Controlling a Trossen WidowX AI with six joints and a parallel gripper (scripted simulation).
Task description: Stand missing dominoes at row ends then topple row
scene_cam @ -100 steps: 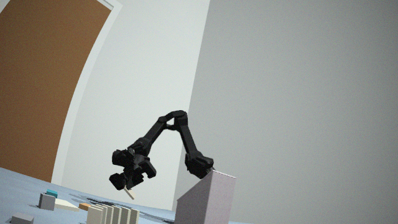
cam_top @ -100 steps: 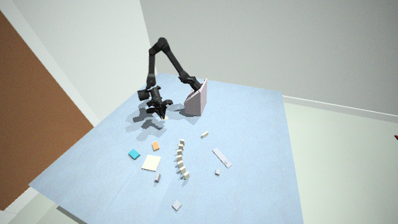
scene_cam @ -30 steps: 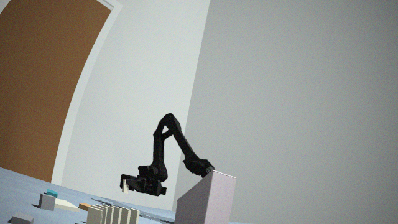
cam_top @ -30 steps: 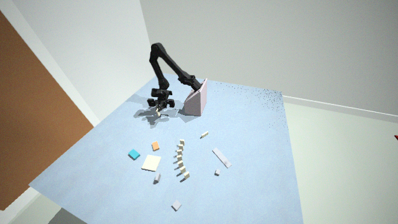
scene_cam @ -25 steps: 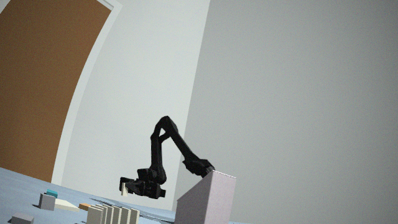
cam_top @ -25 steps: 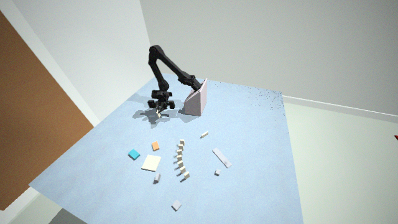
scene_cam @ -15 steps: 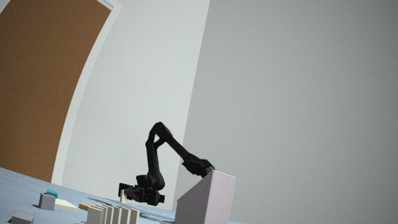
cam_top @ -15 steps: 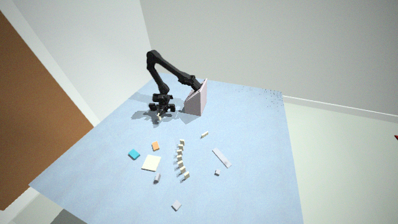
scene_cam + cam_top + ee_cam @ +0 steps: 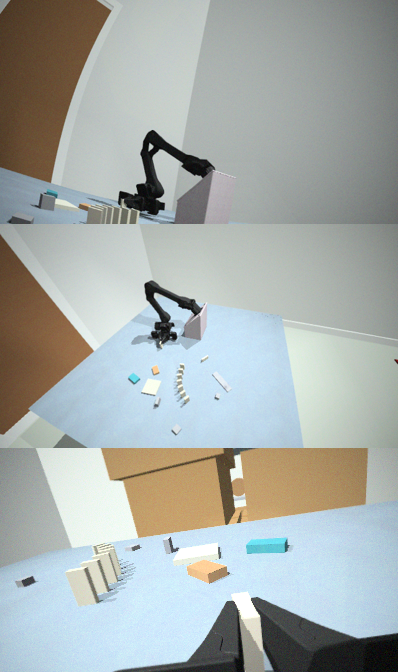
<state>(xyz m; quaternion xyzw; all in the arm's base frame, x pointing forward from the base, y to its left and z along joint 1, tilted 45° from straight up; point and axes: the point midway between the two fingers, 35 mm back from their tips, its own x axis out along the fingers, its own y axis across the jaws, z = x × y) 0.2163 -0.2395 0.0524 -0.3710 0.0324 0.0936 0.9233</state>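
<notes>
Now: the orange block 170 mm ahead of my gripper tip, 60 mm to the left of it and 40 mm below it. The rest, counted from my gripper tip: teal block (260 mm ahead, 40 mm below, 30 mm to the right); then cream plate (280 mm ahead, 90 mm to the left, 40 mm below); then grey strip (460 mm to the left, 120 mm ahead, 50 mm below).
</notes>
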